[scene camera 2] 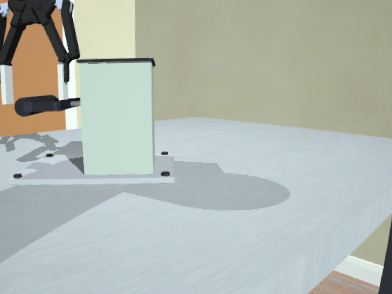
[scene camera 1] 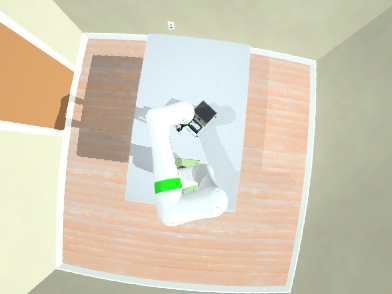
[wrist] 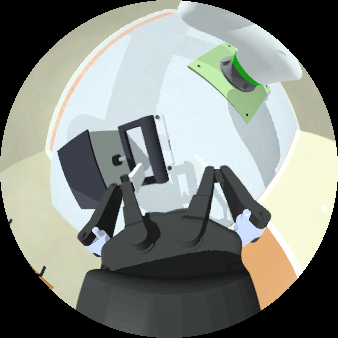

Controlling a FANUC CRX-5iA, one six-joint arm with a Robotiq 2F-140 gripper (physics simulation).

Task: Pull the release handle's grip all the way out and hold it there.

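The release handle's dark grip is a bar on a rectangular frame, standing out from the pale green housing with the dark top. A short light rod shows between frame and housing. My gripper is open and empty, pointing down. In the wrist view one pad overlies the frame's opening and the other is beyond the bar, near the bar's end. In scene camera 2 the pad tips are about level with the grip's top. Scene camera 1 mostly hides the gripper under the arm.
The housing stands on a light base plate with dark bolts, on the pale table. The arm's base sits on a green plate. The white arm reaches over the table.
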